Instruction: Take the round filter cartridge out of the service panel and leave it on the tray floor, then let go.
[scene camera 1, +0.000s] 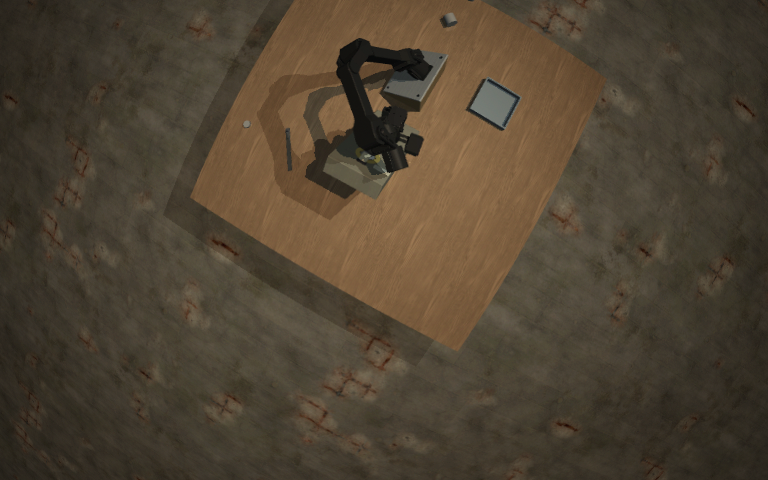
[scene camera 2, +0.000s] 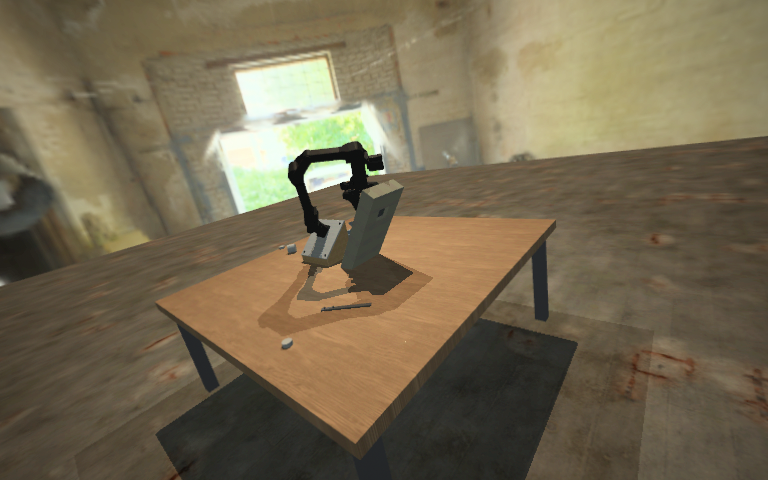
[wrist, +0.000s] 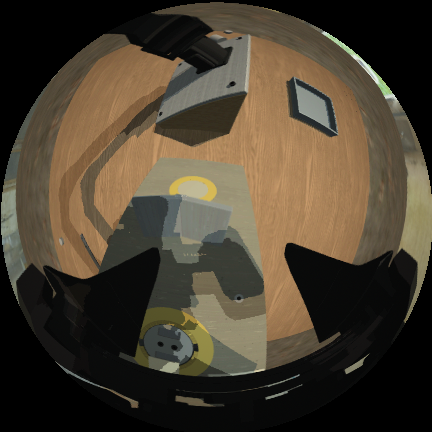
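The service panel is a grey-green slab standing tilted on the table. In the wrist view a round grey insert with two dark holes, which looks like the filter cartridge, sits inside a yellow ring low on the panel. A beige disc in another yellow ring is farther up the view, beside a grey flap. My gripper is open and empty over the panel face, with the insert low in the view between the finger bases. The tray is empty. In scene camera 2 the panel hides its front.
The arm's base stands on a sloped grey block close to the panel. A dark rod, a small white disc and a short grey cylinder lie on the table.
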